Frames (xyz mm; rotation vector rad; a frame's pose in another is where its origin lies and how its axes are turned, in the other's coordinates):
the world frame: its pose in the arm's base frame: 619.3 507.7 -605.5 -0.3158 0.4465 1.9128
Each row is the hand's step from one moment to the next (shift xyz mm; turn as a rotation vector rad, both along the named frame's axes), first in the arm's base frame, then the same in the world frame.
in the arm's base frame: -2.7 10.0 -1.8 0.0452 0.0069 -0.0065
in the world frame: 10.0 -1.1 2.9 -0.0083 -0.0453 -0.0031
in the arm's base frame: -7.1 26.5 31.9 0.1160 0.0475 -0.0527
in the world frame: 11.2 2.8 40.5 0.0184 -0.1320 -0.0269
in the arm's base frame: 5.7 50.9 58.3 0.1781 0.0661 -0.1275
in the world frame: 15.6 -13.1 74.9 0.0422 -0.2078 -0.0860
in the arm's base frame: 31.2 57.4 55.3 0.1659 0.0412 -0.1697
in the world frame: 12.8 -39.5 74.9 0.0438 -0.1948 -0.1348
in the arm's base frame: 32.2 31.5 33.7 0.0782 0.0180 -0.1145
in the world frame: 0.0 -35.1 43.9 0.0339 -0.0968 -0.0950
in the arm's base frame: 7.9 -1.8 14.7 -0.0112 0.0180 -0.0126
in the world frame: -10.6 -4.4 12.3 0.0244 0.0024 -0.0031
